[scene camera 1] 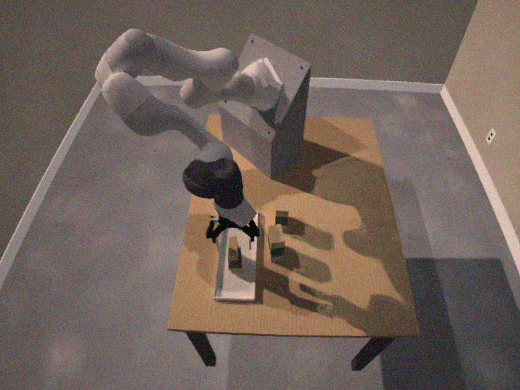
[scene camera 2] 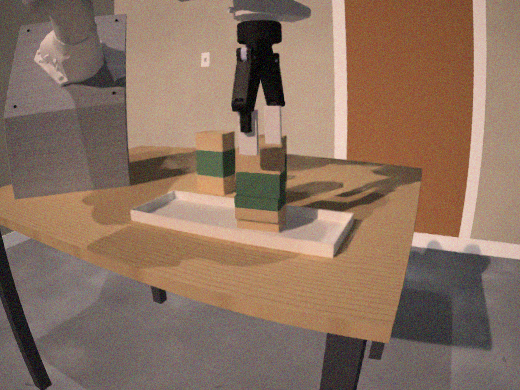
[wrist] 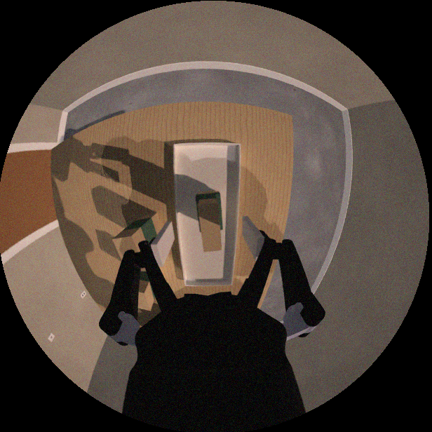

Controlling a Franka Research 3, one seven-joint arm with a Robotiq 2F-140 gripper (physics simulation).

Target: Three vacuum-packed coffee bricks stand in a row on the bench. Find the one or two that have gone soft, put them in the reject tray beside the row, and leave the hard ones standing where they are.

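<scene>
One coffee brick [scene camera 1: 234, 252] [scene camera 2: 256, 216] [wrist: 210, 227], tan with a green band, stands upright in the white reject tray [scene camera 1: 235, 299] [scene camera 2: 290, 243] [wrist: 233, 175]. My gripper [scene camera 1: 233, 241] [scene camera 2: 261, 144] [wrist: 207, 227] is open, its fingers spread wide on either side of that brick near the height of its top, with gaps in the wrist view. A second brick [scene camera 1: 276, 241] [scene camera 2: 274, 159] stands on the bench beside the tray, partly hidden behind the tray brick in scene camera 2. A third brick [scene camera 1: 281, 218] [scene camera 2: 215, 163] stands upright on the bench, nearer the robot's base.
The grey pedestal [scene camera 1: 289, 135] [scene camera 2: 65, 155] under the arm stands at the back of the wooden bench [scene camera 1: 320, 320] [scene camera 2: 240, 280]. The two bricks on the bench are close to the tray's long side. Long shadows of the arm and bricks fall across the bench.
</scene>
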